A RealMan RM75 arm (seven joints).
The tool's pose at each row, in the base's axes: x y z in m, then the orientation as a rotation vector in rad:
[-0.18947 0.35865 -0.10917 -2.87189 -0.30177 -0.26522]
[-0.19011 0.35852 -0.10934 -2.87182 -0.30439 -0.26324]
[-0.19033 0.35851 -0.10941 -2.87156 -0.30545 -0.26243]
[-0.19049 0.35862 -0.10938 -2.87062 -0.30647 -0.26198]
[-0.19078 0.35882 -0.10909 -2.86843 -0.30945 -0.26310]
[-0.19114 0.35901 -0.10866 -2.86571 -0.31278 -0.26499]
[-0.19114 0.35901 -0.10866 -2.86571 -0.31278 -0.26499]
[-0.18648 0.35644 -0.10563 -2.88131 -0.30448 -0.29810]
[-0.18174 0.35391 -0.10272 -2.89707 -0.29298 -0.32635]
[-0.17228 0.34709 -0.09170 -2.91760 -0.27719 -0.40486]
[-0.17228 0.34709 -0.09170 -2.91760 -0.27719 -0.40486]
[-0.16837 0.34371 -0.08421 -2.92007 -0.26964 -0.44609]
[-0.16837 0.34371 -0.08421 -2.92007 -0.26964 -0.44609]
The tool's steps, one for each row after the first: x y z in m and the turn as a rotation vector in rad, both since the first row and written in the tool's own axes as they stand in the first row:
[-0.00067 0.00002 0.00003 0.00029 -0.00155 -0.00161]
[-0.00090 -0.00001 0.00006 0.00063 -0.00214 -0.00225]
[-0.00103 -0.00016 0.00004 0.00159 -0.00239 -0.00290]
[-0.00121 -0.00047 -0.00023 0.00347 -0.00158 -0.00501]
[-0.00144 -0.00083 -0.00065 0.00573 -0.00021 -0.00742]
[-0.00144 -0.00083 -0.00065 0.00573 -0.00021 -0.00742]
[0.00320 0.00200 -0.00348 -0.01455 0.02002 -0.00493]
[0.00789 0.00483 -0.00618 -0.03437 0.03708 0.00009]
[0.01800 0.01103 -0.01699 -0.06838 0.08605 0.00318]
[0.01800 0.01103 -0.01699 -0.06838 0.08605 0.00318]
[0.02267 0.01349 -0.02440 -0.07887 0.11284 0.00434]
[0.02267 0.01349 -0.02440 -0.07887 0.11284 0.00434]

